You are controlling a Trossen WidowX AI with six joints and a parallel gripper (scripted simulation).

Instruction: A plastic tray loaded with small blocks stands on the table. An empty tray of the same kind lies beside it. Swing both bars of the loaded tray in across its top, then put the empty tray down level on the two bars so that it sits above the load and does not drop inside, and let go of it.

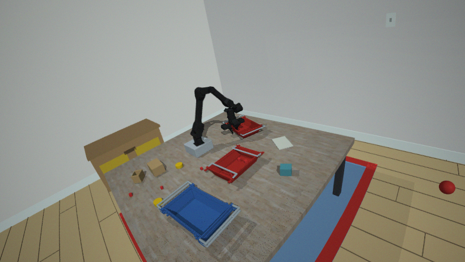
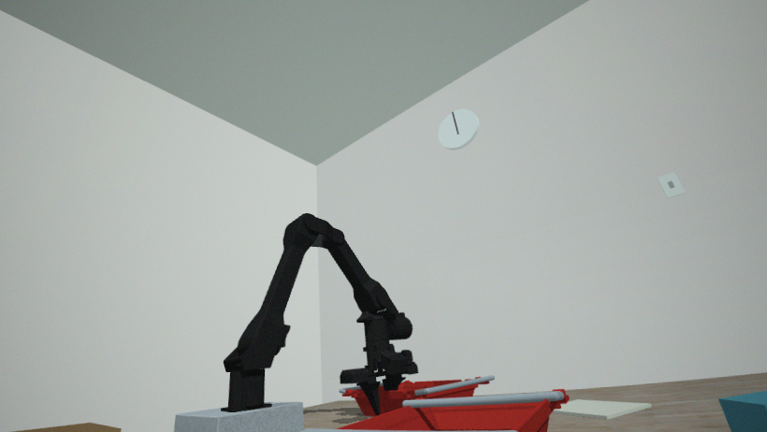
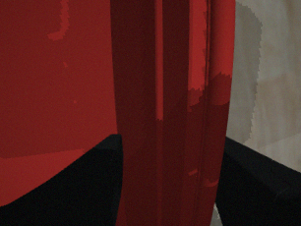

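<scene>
Right now the red tray is 8 cm to the left of my gripper tip, 3 cm above it and 1 cm ahead of it. Also, from my gripper tip: teal cube 62 cm ahead, 9 cm to the right, 1 cm above; then white sheet 39 cm ahead, 13 cm to the left, 1 cm below.
</scene>
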